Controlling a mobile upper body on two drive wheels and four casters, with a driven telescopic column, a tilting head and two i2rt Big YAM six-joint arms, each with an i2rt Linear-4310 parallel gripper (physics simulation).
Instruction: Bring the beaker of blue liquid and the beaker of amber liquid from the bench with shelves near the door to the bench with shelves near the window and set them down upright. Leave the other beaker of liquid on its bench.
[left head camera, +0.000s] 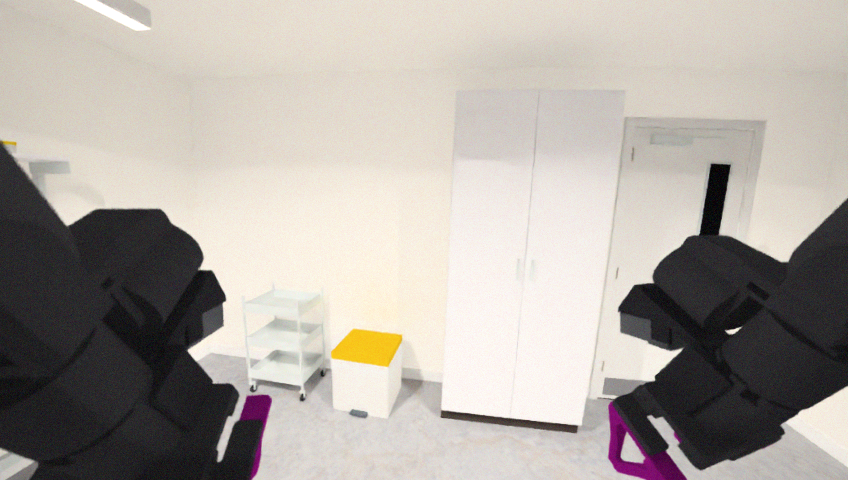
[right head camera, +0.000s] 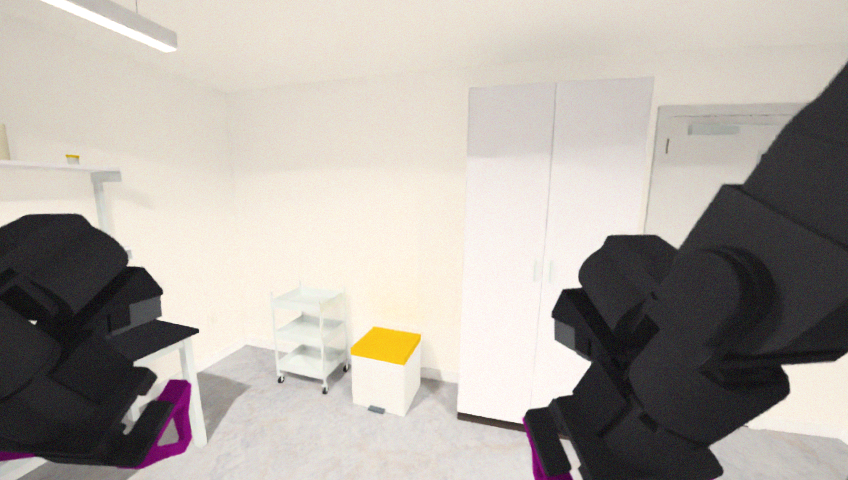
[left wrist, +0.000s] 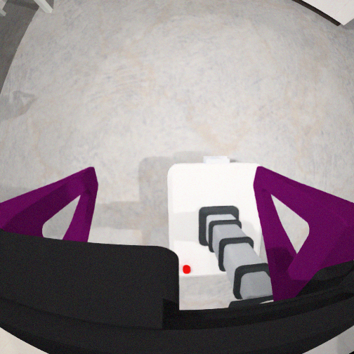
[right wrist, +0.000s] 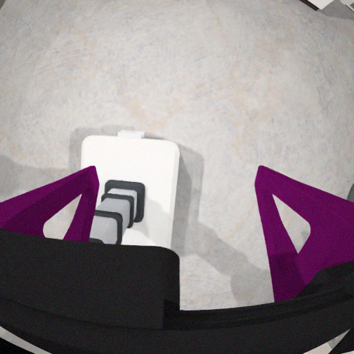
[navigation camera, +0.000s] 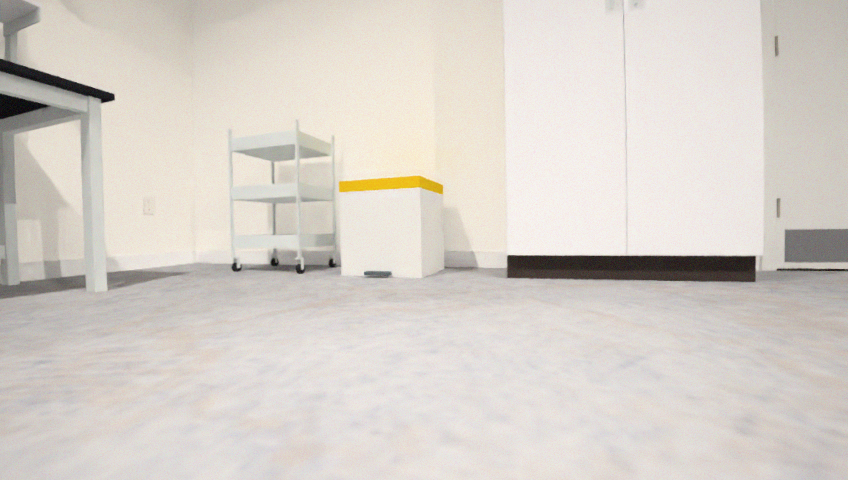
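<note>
No beaker shows in any view. A bench with a black top (right head camera: 157, 339) (navigation camera: 53, 79) and a shelf above it stands at the left; whether it is the door or the window bench I cannot tell. My left gripper (left wrist: 175, 175) is open and empty, its purple fingers wide apart above the floor and the robot's white base. My right gripper (right wrist: 176, 174) is open and empty too, over the base's edge and the floor. In both head views the arms hang at the left and right sides, their purple fingers partly hidden.
A three-tier trolley (left head camera: 300, 344) (right head camera: 323, 350) (navigation camera: 297, 196) stands by the back wall beside a white bin with a yellow lid (left head camera: 367, 346) (right head camera: 386, 344) (navigation camera: 386, 184). A tall white cupboard (left head camera: 535, 255) (right head camera: 505, 255) (navigation camera: 565, 130) stands right of them, next to the door (left head camera: 660, 196) (right head camera: 696, 178).
</note>
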